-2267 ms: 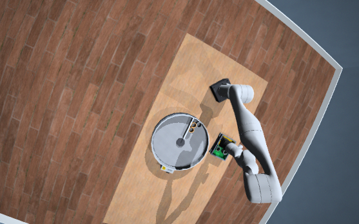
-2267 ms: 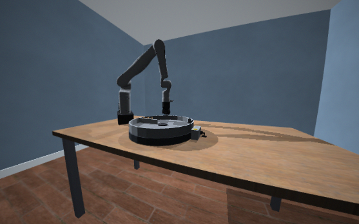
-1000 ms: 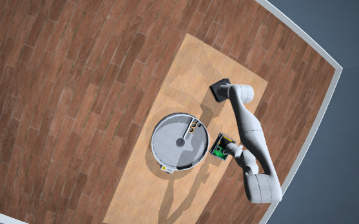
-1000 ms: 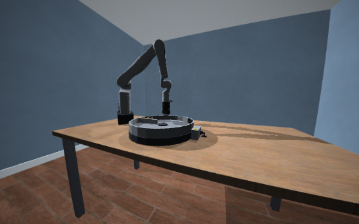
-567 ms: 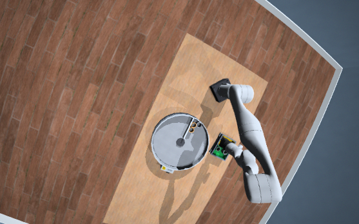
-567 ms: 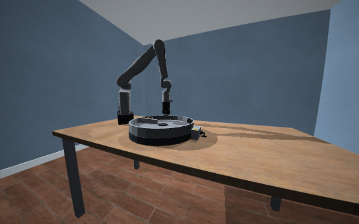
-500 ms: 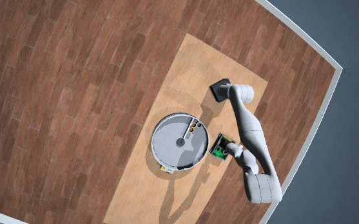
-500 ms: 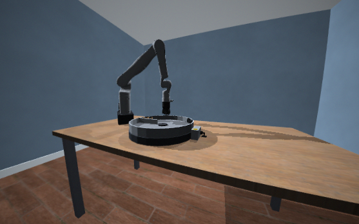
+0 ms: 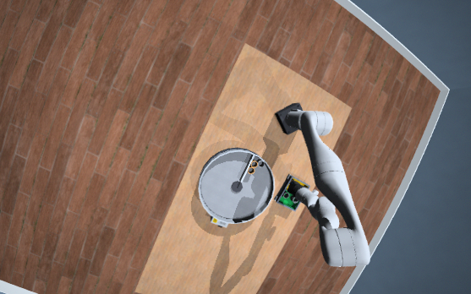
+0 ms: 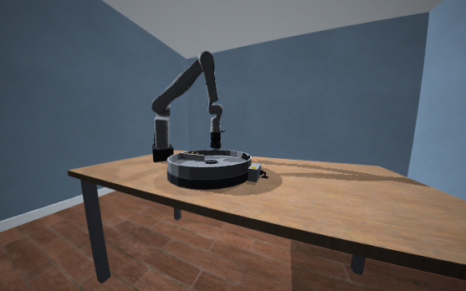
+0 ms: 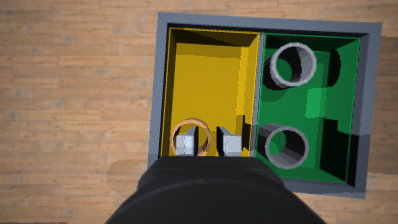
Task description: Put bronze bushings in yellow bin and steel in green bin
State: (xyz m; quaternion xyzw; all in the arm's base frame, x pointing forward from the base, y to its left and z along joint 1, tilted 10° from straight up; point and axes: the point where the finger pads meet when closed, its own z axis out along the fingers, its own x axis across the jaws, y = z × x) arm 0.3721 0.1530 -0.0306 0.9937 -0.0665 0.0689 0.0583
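Now: hand 5 cm short of the bin, 3 cm to the right of it and 2 cm above it. Also, from my hand: turntable 8 cm ahead, 33 cm to the right, 1 cm above.
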